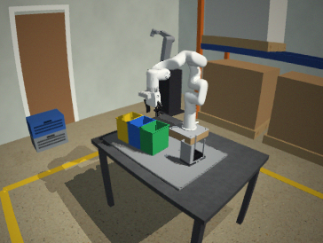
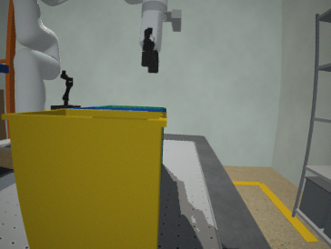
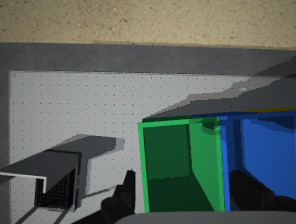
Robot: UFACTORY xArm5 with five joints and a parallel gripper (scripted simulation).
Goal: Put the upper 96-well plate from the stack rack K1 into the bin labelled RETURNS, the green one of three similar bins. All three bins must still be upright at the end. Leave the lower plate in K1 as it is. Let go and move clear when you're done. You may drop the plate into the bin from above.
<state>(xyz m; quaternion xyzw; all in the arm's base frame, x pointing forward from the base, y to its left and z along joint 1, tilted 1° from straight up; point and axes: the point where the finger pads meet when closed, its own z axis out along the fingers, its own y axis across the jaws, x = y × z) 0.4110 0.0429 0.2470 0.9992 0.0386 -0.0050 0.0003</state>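
Right now my hand is 140 mm past the black 96-well plate, 250 mm to the right of it and 260 mm above it. Also, from my hand: green bin 40 mm behind, 30 mm to the right, 210 mm below; then yellow bin 10 mm ahead, 290 mm to the right, 210 mm below; then blue bin 10 mm behind, 160 mm to the right, 210 mm below.
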